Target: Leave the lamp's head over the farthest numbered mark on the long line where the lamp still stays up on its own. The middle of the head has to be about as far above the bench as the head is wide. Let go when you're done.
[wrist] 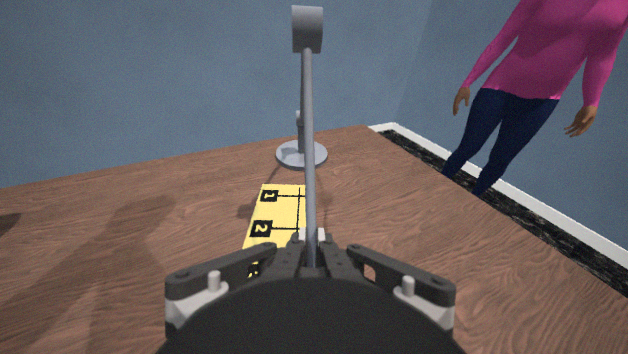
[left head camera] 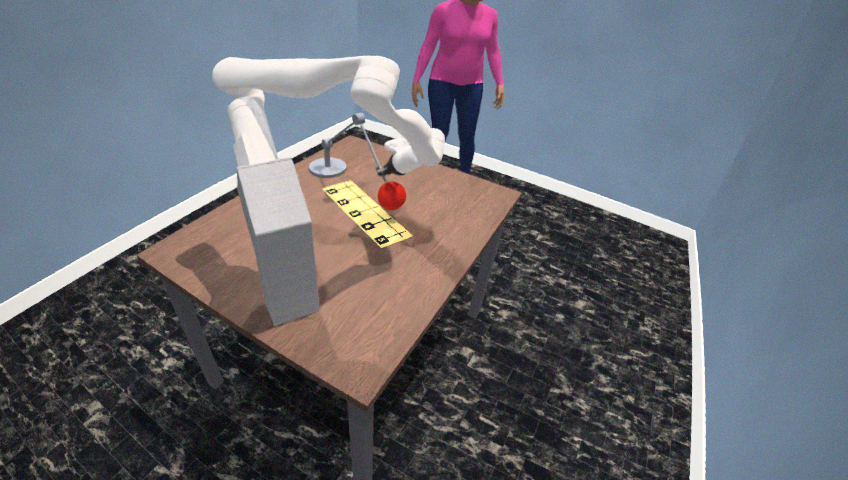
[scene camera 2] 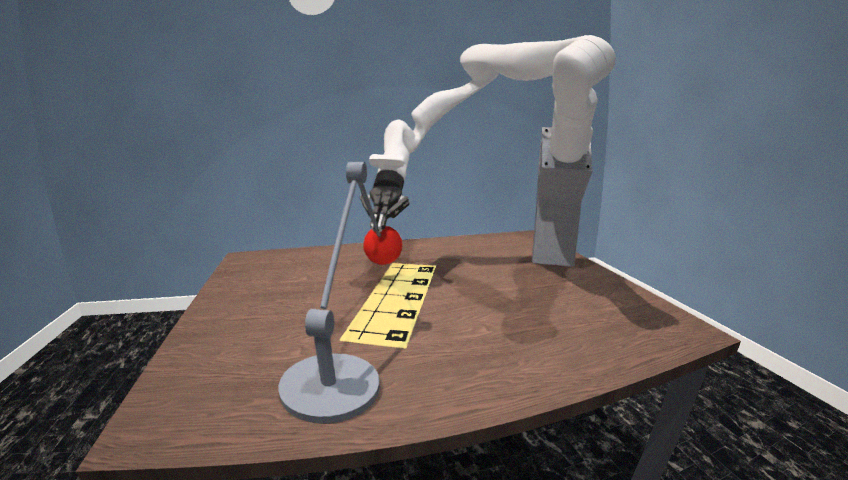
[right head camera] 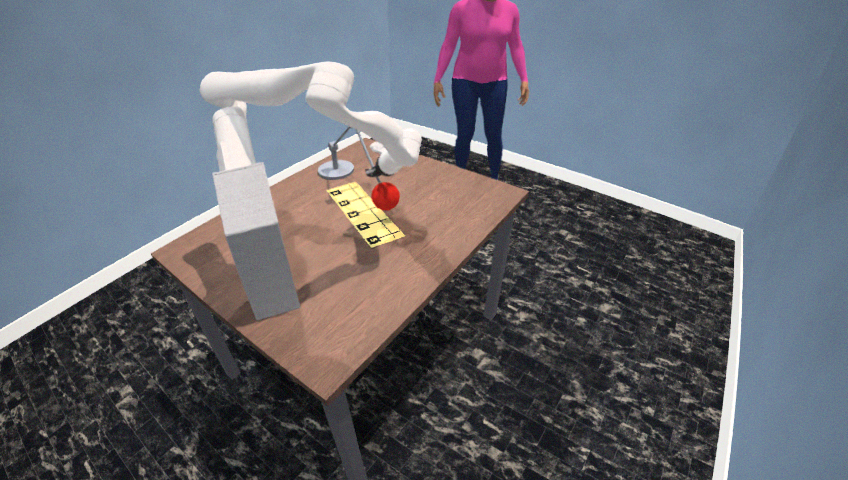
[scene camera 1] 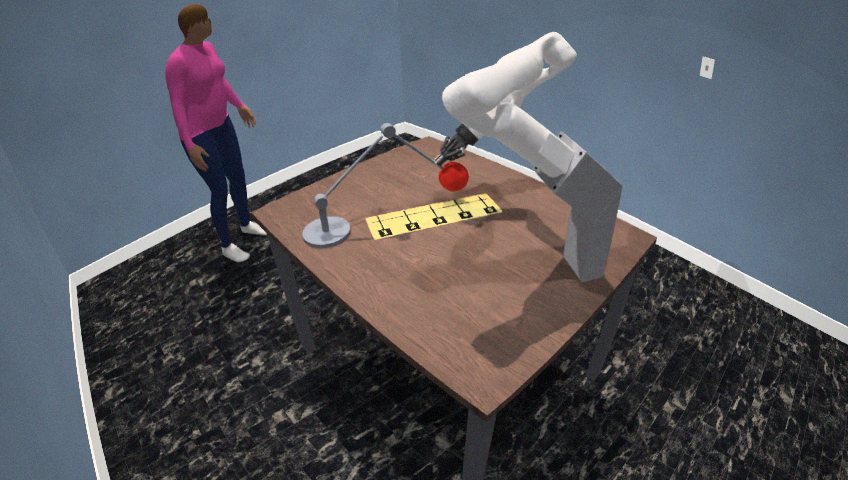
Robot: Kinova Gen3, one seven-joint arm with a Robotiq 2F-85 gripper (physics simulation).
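Frame: origin at the arm's base, x back, y right, z up, level; millimetres.
Where they show: gripper, fingertip midpoint: [wrist: 311, 237] [left head camera: 381, 173] [scene camera 2: 376, 229] [right head camera: 375, 174] [scene camera 1: 435, 164]; arm's base, link origin: [left head camera: 263, 173] [scene camera 2: 566, 148] [right head camera: 241, 178] [scene camera 1: 558, 160].
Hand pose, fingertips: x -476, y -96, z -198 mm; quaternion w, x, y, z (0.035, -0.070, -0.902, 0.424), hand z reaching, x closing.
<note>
Each offset is from my fingertips to the top centre of the thing. "*": to the spot under its first point. Level surfaces: height alone.
The lamp's red ball head {* dx +34, dy +94, dz -31 mm} [left head camera: 391, 195] [right head camera: 385, 196] [scene camera 1: 453, 176] [scene camera 2: 382, 245] hangs clearly more than its own width above the bench. It is over the higher-numbered half of the yellow strip {* dx +64, dy -171, dz -154 mm} [scene camera 1: 397, 228] [scene camera 2: 386, 324] [wrist: 285, 212], marked 1 to 5; the exact mark below it is unclear. The grey round base {* dx -12, dy -364, dz -141 mm} [left head camera: 327, 168] [scene camera 1: 336, 235] [scene camera 2: 351, 401] [wrist: 287, 156] stands flat beyond mark 1. The elbow joint {* dx +4, dy -156, dz +158 mm} [scene camera 1: 387, 130] [scene camera 2: 355, 172] [wrist: 307, 29] is high. My gripper [left head camera: 381, 171] [scene camera 1: 439, 160] [scene camera 2: 378, 228] is shut on the thin lamp rod {* dx -3, dy -51, dz +63 mm} [wrist: 309, 150] just above the head, hidden in the wrist view.
The wooden bench {dz -155 mm} [left head camera: 333, 356] [scene camera 1: 452, 333] [scene camera 2: 535, 386] carries the grey pedestal [left head camera: 285, 261] [scene camera 1: 592, 220] [scene camera 2: 556, 220] of my arm. A person in pink [left head camera: 464, 44] [scene camera 1: 199, 89] [wrist: 545, 55] stands beyond the bench near the lamp base. Arm shadows fall across the bench and strip.
</note>
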